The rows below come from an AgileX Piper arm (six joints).
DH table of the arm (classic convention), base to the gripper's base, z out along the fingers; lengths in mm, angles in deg. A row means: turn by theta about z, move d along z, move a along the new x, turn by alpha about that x. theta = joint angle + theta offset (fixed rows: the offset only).
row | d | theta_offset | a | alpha
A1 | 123 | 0 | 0 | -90
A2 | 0 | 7.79 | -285.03 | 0
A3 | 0 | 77.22 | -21.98 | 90
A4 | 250.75 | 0 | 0 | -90
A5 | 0 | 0 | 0 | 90
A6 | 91 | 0 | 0 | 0
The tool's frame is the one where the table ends.
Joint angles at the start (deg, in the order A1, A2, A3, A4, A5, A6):
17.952 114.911 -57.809 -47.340 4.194 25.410
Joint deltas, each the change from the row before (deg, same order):
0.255 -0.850 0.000 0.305 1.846 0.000
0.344 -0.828 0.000 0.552 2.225 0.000
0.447 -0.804 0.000 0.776 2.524 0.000
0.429 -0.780 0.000 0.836 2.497 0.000
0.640 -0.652 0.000 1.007 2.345 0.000
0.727 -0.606 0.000 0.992 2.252 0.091
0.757 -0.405 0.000 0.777 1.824 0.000
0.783 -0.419 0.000 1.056 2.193 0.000
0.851 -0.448 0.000 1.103 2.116 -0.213
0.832 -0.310 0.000 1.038 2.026 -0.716
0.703 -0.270 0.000 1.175 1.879 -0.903
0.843 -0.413 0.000 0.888 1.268 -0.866
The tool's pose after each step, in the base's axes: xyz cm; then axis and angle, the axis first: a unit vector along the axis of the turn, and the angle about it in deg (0 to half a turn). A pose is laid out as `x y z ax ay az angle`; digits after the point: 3 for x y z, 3 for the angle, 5 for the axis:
35.937 11.083 10.861 -0.32764 0.94361 -0.04734 145.553
35.757 10.999 11.280 -0.32092 0.94533 -0.05805 146.316
35.519 10.939 11.668 -0.31254 0.94738 -0.06914 147.340
35.267 10.874 12.044 -0.30357 0.94949 -0.07949 148.398
34.963 10.963 12.342 -0.29551 0.95133 -0.08741 149.496
34.632 11.118 12.617 -0.28785 0.95304 -0.09413 150.580
34.321 11.343 12.786 -0.28402 0.95366 -0.09931 151.546
33.955 11.540 12.946 -0.27764 0.95491 -0.10514 152.823
33.563 11.788 13.128 -0.27355 0.95550 -0.11038 154.061
33.174 12.035 13.231 -0.27446 0.95454 -0.11628 155.443
32.805 12.232 13.311 -0.27542 0.95367 -0.12106 156.844
32.460 12.577 13.504 -0.28047 0.95193 -0.12316 157.585

